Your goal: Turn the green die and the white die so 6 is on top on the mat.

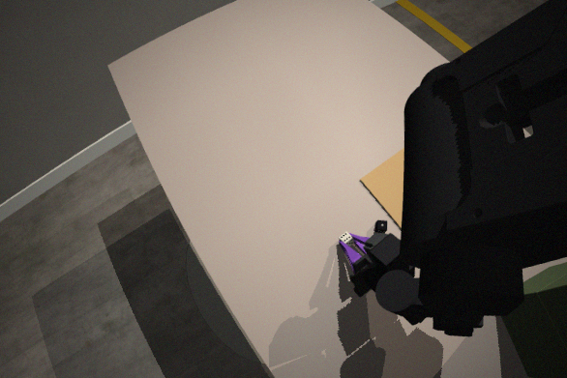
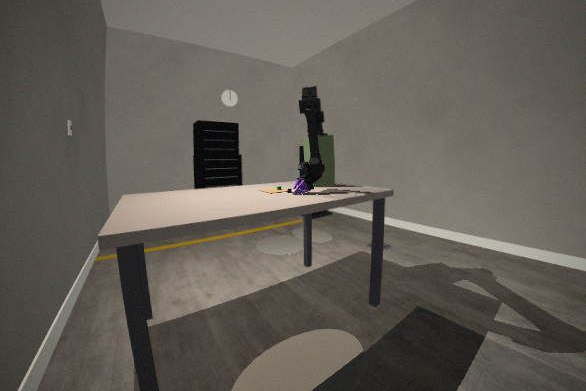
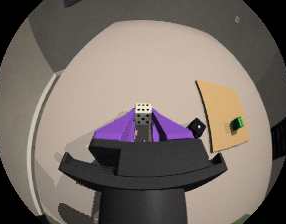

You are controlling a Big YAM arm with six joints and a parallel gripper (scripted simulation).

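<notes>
My gripper is now right at the white die. Also, from my hand: black die (70 mm to the right, 20 mm behind); then tan mat (180 mm to the right, 10 mm below, 10 mm ahead); then green die (180 mm to the right, 20 mm behind).
</notes>
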